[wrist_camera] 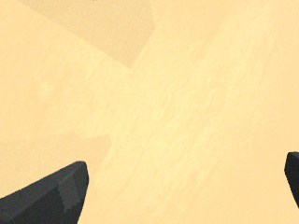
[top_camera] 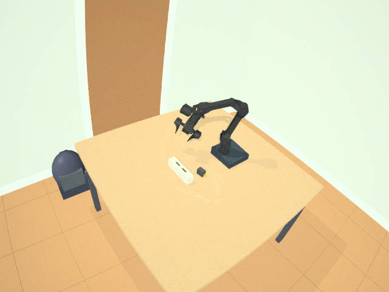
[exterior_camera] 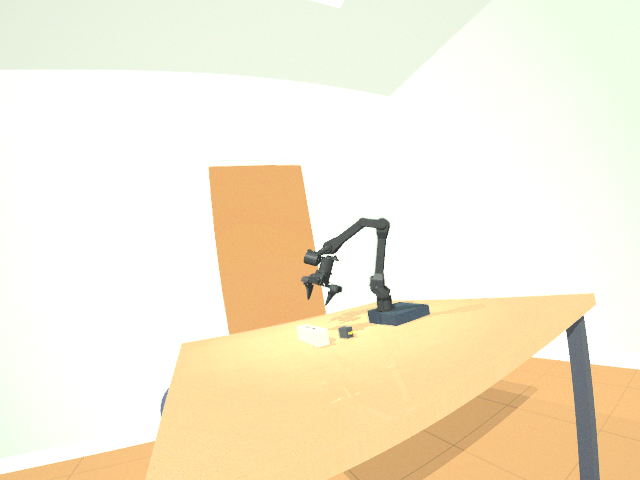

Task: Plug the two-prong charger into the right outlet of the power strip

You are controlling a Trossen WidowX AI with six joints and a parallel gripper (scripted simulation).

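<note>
My gripper tip is now 50 mm short of the black two-prong charger, 250 mm to the right of it and 110 mm above it.
</note>
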